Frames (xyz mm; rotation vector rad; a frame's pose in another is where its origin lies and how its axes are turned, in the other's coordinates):
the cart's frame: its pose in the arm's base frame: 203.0 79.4 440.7 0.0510 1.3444 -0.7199
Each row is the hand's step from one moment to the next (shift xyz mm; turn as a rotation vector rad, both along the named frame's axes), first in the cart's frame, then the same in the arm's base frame.
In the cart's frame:
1: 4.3 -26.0 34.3 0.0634 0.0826 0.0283
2: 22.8 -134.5 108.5 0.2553 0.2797 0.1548
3: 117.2 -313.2 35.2 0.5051 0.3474 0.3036
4: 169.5 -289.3 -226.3 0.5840 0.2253 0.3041
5: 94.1 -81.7 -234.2 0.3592 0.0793 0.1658
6: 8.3 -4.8 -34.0 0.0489 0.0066 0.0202
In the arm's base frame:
1: 16.9 -37.1 14.4 0.0687 0.0247 -0.0795
2: 27.7 -162.6 56.4 0.2854 0.0402 -0.2904
3: -120.6 -313.4 18.0 0.4594 -0.0814 -0.5003
4: -332.5 -205.2 -104.8 0.4025 -0.2126 -0.5264
5: -239.1 -5.1 -114.8 0.1996 -0.1682 -0.3077
6: -31.4 7.2 -14.4 0.0230 -0.0252 -0.0410

